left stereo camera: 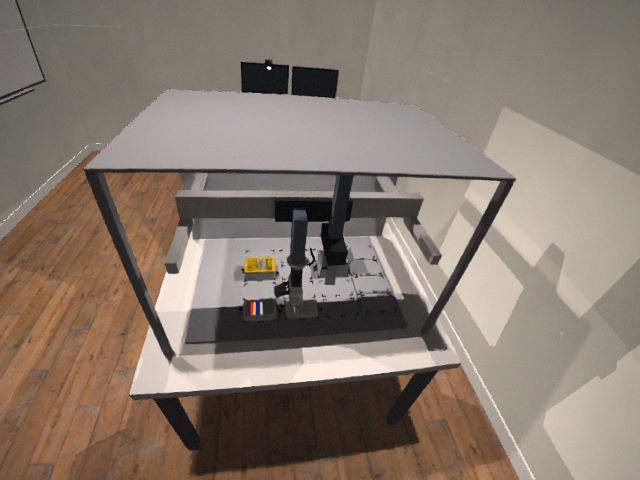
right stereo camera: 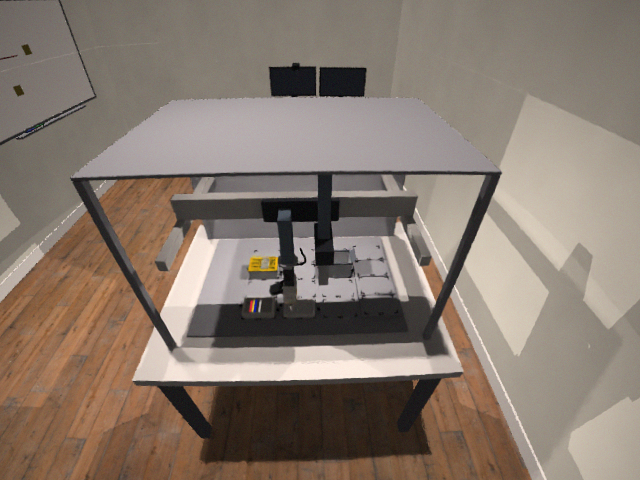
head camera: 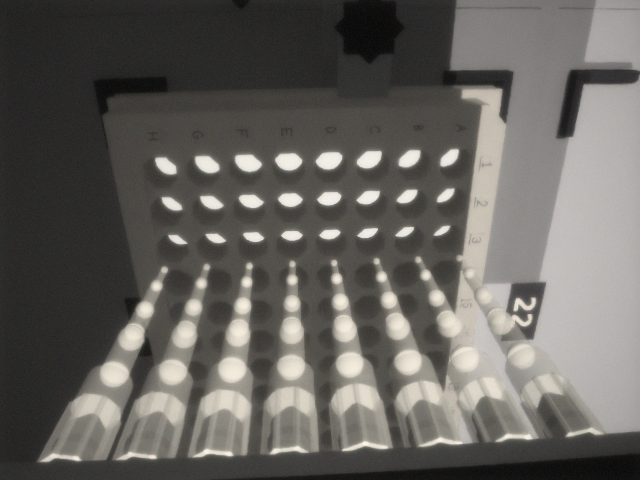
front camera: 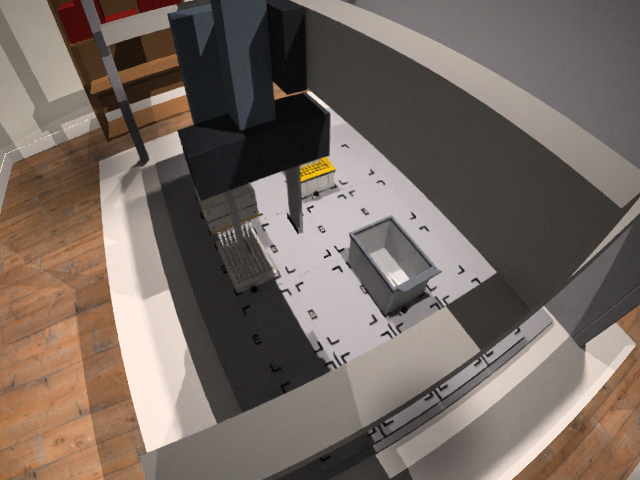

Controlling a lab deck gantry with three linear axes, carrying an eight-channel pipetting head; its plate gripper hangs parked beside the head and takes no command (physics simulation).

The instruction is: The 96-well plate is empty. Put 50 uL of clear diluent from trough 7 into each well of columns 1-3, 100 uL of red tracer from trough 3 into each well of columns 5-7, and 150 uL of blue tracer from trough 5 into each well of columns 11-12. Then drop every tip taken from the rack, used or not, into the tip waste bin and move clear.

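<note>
The 96-well plate (front camera: 258,281) (head camera: 305,118) (left stereo camera: 308,313) (right stereo camera: 306,311) shows bright liquid in columns 1-3; the wells of column 4 look dark. Eight tips (head camera: 292,330) sit on the pipetting head (left stereo camera: 296,279) (right stereo camera: 289,279), their ends over the plate between columns 3 and 4. Whether they hold liquid I cannot tell. The trough block (left stereo camera: 260,308) (right stereo camera: 258,307), with red, yellow, blue and white stripes, stands left of the plate. The yellow tip rack (front camera: 316,169) (left stereo camera: 259,265) (right stereo camera: 263,264) is behind it. The parked gripper (front camera: 269,238) is open, its fingers apart with nothing between.
The grey tip waste bin (front camera: 372,281) (right stereo camera: 334,271) stands behind and right of the plate in the stereo views, partly hidden by the gripper's black body. Frame posts (left stereo camera: 124,258) (right stereo camera: 124,258) stand at the deck's front corners. The gantry beam (left stereo camera: 227,205) (right stereo camera: 222,206) crosses above the deck.
</note>
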